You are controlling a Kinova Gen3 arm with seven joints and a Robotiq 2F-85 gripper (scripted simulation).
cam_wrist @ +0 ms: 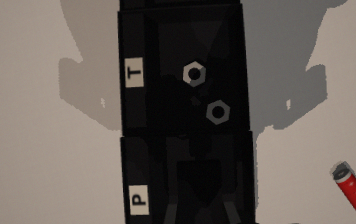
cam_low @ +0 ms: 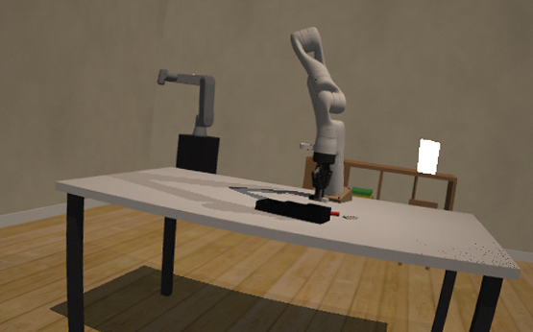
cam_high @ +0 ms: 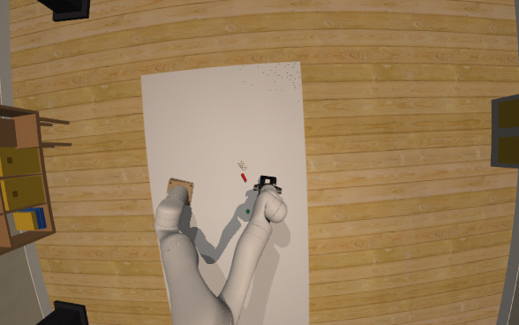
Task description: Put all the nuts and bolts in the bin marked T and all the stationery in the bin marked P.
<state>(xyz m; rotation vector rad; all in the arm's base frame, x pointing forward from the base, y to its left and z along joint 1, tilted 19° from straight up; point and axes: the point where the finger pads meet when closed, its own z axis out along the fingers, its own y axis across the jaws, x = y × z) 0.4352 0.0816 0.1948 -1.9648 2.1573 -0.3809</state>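
My gripper is now 90 mm to the left of the black double bin and 70 mm above it. From my hand the other things lie so: domino 130 mm behind, 90 mm to the left, 80 mm below; then black eraser 20 mm below, 10 mm to the left; then red battery 120 mm behind, 80 mm below, 30 mm to the left.
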